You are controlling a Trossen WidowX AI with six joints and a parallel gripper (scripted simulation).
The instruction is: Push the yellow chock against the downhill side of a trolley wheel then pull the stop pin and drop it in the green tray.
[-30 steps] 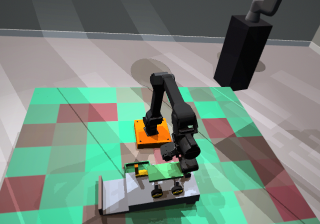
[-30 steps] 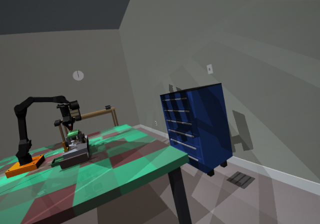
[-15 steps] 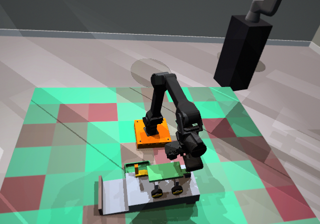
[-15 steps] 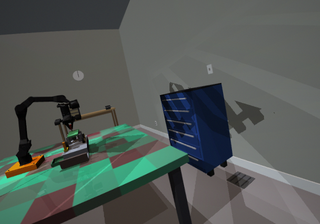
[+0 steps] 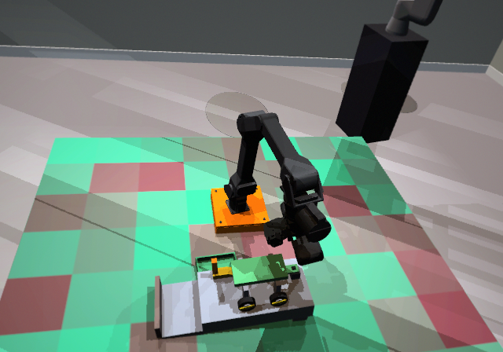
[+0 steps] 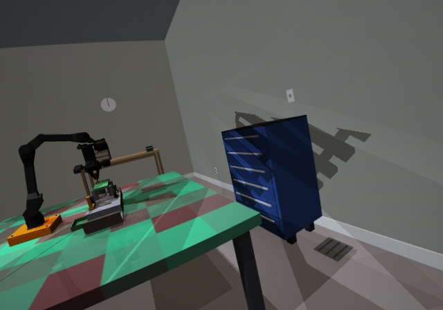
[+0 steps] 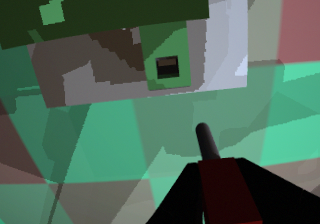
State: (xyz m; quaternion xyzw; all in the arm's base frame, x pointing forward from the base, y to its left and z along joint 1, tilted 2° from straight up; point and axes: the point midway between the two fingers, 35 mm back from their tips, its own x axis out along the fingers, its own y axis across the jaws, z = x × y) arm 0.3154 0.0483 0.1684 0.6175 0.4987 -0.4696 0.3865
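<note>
Now: the green tray 13 cm behind my gripper tip, 18 cm to the right of it and 18 cm below it. From my gripper tip the other things lie so: red-headed stop pin: right at my gripper tip; then grey ramp: 1 cm ahead, 13 cm to the right, 13 cm below; then trolley: 1 cm ahead, 12 cm to the right, 6 cm below.
</note>
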